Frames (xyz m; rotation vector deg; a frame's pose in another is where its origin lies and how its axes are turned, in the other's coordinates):
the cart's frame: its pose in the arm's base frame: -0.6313 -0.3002 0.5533 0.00 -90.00 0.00
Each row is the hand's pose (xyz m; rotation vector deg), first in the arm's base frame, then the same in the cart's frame.
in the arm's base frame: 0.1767 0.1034 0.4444 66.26 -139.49 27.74
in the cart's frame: -0.1089 0.4036 -0.8080 51.82 -59.22 -21.24
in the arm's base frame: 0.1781 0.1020 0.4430 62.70 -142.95 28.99
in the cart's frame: -0.1103 0.4022 -0.8094 50.14 -61.90 -18.43
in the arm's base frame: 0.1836 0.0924 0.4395 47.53 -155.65 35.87
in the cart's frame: -0.1138 0.3926 -0.8149 44.21 -72.17 -6.18
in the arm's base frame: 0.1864 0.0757 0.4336 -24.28 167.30 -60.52
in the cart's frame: -0.1197 0.3759 -0.8177 43.36 -85.90 18.53
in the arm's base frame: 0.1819 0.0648 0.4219 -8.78 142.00 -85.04
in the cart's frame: -0.1314 0.3650 -0.8132 54.71 -94.89 44.47
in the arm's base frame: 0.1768 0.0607 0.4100 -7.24 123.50 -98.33
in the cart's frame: -0.1433 0.3609 -0.8081 66.97 -97.81 57.79
